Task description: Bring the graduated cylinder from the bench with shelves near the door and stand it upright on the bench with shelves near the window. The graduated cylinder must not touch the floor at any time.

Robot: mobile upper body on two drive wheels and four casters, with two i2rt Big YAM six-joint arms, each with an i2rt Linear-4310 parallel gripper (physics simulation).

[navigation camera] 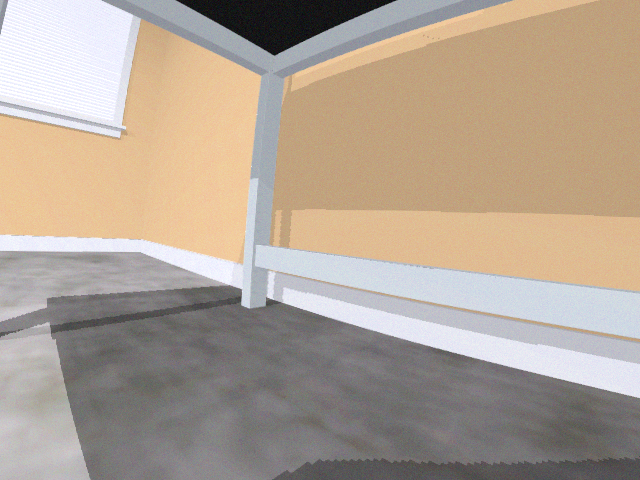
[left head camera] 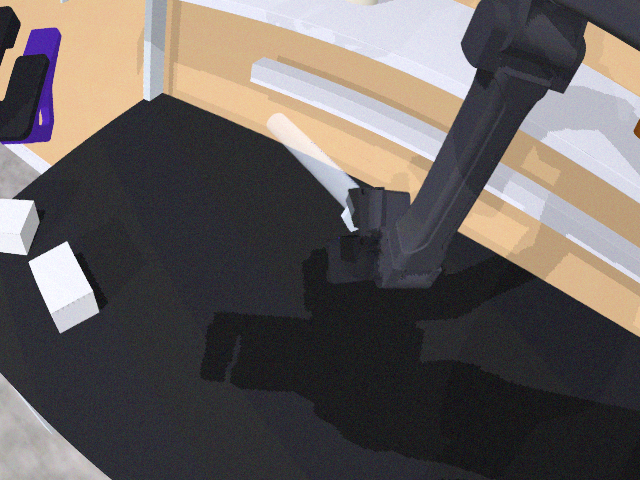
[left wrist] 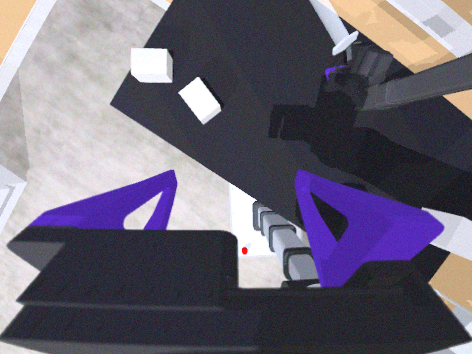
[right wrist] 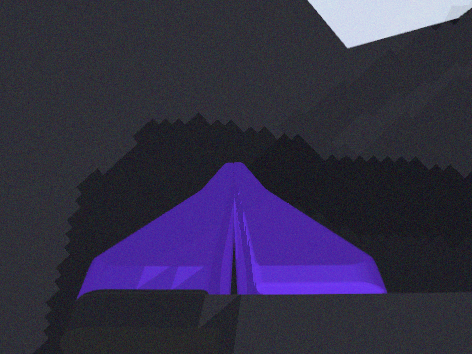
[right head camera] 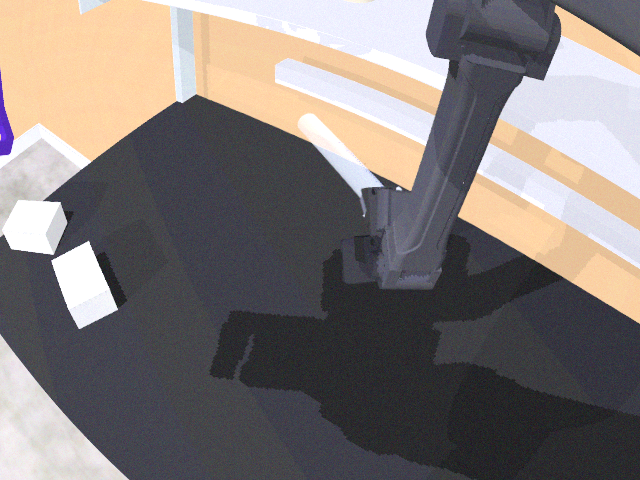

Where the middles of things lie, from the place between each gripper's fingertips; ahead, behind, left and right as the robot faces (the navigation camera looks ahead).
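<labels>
Graduated cylinder [left head camera: 324, 169]: my left hand 550 mm short of it, 480 mm above it, 340 mm to the left of it.
Same graduated cylinder: 200 mm ahead of my right hand, 30 mm above, 20 mm to the left. By its middle, the cylinder is nearer to my right hand than to my left hand.
</labels>
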